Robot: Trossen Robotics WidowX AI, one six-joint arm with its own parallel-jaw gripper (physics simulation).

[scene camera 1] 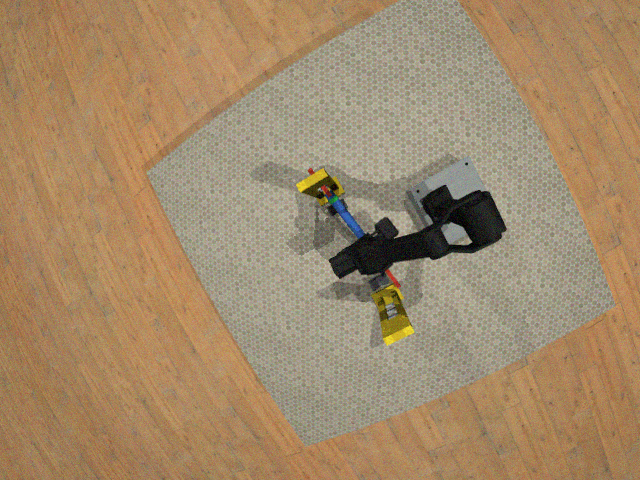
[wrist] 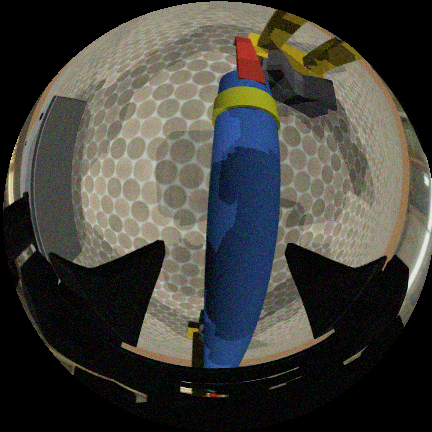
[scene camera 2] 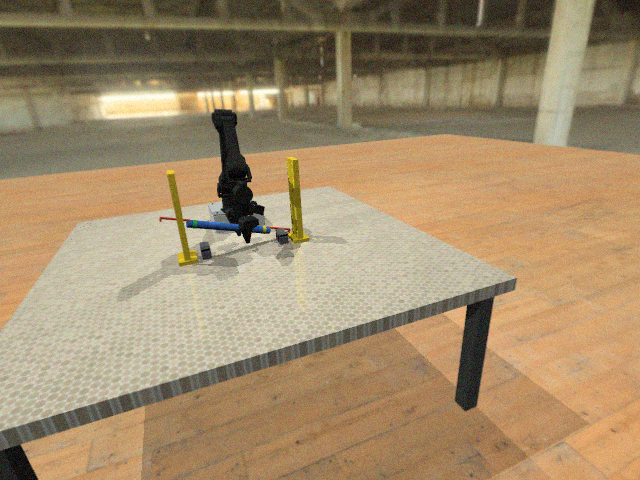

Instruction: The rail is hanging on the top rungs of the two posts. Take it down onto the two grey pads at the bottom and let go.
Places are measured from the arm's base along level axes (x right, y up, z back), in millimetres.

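Pixels of known places: gripper, fingertip midpoint: (wrist: 227, 249) (scene camera 2: 243, 239); arm's base at its link origin: (scene camera 1: 434, 203).
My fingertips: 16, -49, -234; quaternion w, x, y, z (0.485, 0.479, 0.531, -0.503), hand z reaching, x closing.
Ahead of a thing's pixels: the offset from my fingertips to its top centre, as dx, dy, dz. Level surfaces: height alone.
The rail, a blue bar with green and yellow bands and thin red ends (scene camera 1: 348, 218) (scene camera 2: 211, 225) (wrist: 245, 200), is above the table. Its green-banded end passes through one yellow post @(+201, +275, -10) (scene camera 1: 312, 180) (scene camera 2: 178, 211). Its yellow-banded end appears beside the other post @(-197, +275, -42) (scene camera 1: 398, 321) (scene camera 2: 294, 191), its red tip off the rungs. My gripper (scene camera 2: 247, 238) (wrist: 227, 249) is open, with the rail running between its spread fingers in the wrist view; its fingertips are hidden in scene camera 1. One dark grey pad @(-136, +19, -37) (scene camera 1: 378, 281) (scene camera 2: 281, 236) (wrist: 305, 92) is near the yellow-banded end, the other pad (scene camera 1: 338, 207) (scene camera 2: 205, 250) near the green-banded end.
The arm's grey base plate (scene camera 1: 454, 178) (wrist: 57, 175) is fixed on the tiled table @(dy -25) (scene camera 1: 413, 93) (scene camera 2: 289, 299), to one side of the rail. The arm reaches over the rail's middle. The tall posts flank the gripper along the rail's line.
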